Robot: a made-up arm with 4 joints.
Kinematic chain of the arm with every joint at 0, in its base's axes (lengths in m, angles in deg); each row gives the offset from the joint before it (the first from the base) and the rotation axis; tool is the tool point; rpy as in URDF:
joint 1: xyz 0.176 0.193 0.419 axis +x
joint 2: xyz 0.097 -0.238 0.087 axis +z
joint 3: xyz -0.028 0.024 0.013 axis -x
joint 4: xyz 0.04 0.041 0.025 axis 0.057 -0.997 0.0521
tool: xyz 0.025 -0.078 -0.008 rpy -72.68 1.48 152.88
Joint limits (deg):
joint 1: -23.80..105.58
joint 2: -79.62..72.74
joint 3: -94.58..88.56
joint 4: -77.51..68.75
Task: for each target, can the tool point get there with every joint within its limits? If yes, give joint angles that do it. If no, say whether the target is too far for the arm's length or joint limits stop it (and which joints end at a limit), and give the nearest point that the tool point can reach.
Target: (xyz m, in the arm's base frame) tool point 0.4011 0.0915 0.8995
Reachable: no: too far | nearest point 0.3214 0.0208 0.6641 | short by 0.258 m
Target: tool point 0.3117 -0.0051 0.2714
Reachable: yes | joints 54.33 16.84 -64.13 4.18
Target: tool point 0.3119 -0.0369 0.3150
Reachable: yes | joints 54.55 57.44 -17.56 56.78
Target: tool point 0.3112 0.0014 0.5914
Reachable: yes | joints -11.64 35.31 5.83 24.74
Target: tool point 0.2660 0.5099 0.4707
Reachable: no: joint limits stop it (at a limit: joint 1, joint 2, joint 3) | nearest point 0.2783 0.1870 0.2106 | short by 0.415 m
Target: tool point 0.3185 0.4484 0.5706
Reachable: no: joint limits stop it (at a limit: joint 1, joint 3, joint 4) | nearest point 0.2813 0.0992 0.6099 | short by 0.353 m
